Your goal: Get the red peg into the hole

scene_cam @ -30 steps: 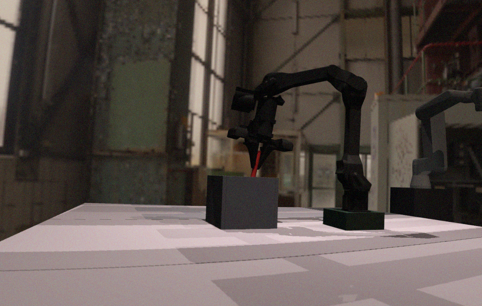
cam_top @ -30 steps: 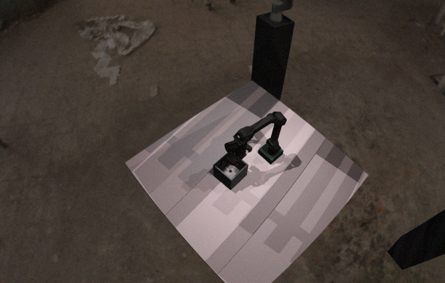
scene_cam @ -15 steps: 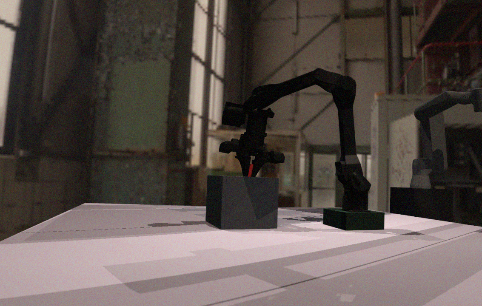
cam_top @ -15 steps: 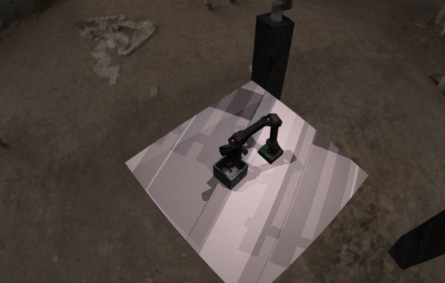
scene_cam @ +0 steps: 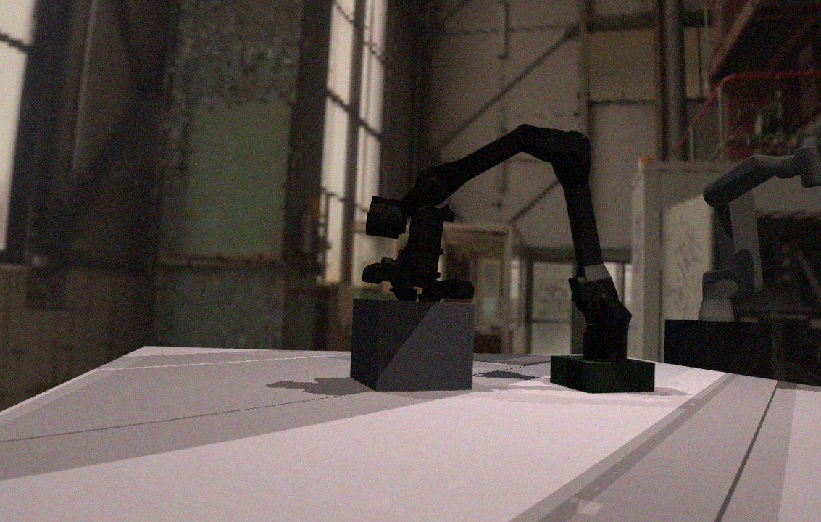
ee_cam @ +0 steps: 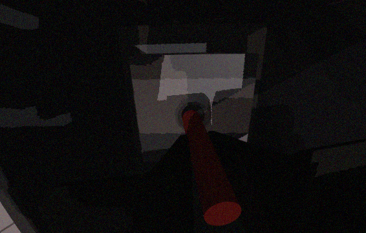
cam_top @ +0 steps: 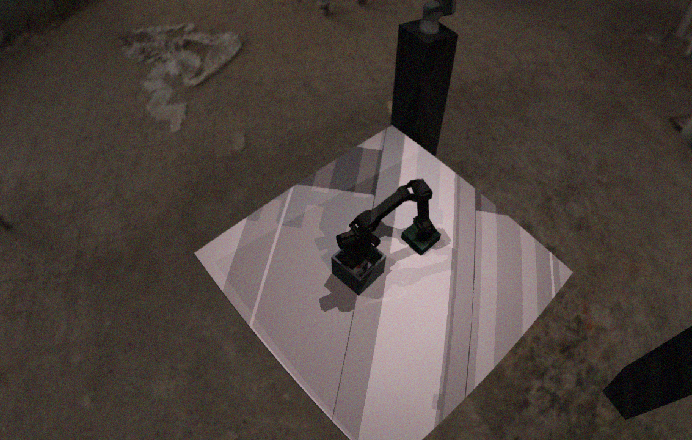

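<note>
My gripper tip is now 10 mm below the red peg.
</note>
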